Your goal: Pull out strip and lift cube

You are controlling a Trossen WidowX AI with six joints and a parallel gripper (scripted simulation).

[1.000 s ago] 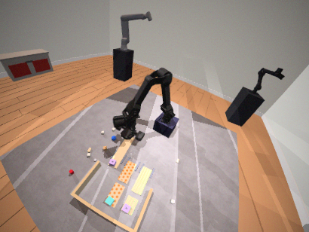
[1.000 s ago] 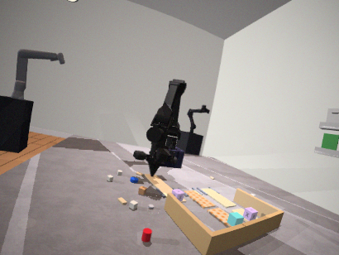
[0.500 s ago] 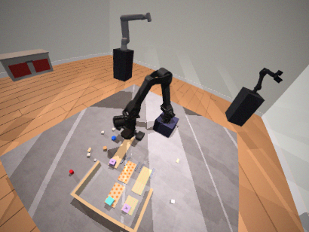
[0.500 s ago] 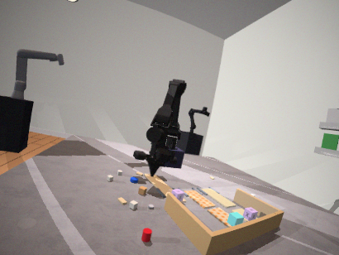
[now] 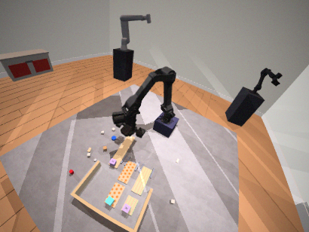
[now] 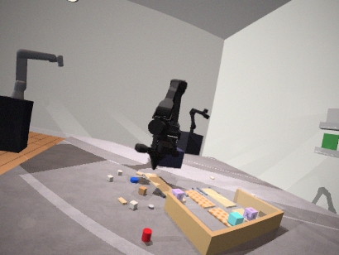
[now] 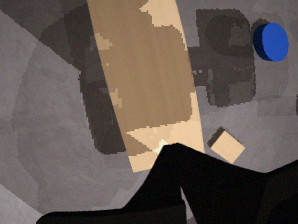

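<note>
Now: the blue disc 10 cm to the right of my gripper tip, 5 cm ahead of it and 3 cm below it. Also, from my gripper tip: red cylinder: 35 cm ahead, 16 cm to the right, 3 cm below.
</note>
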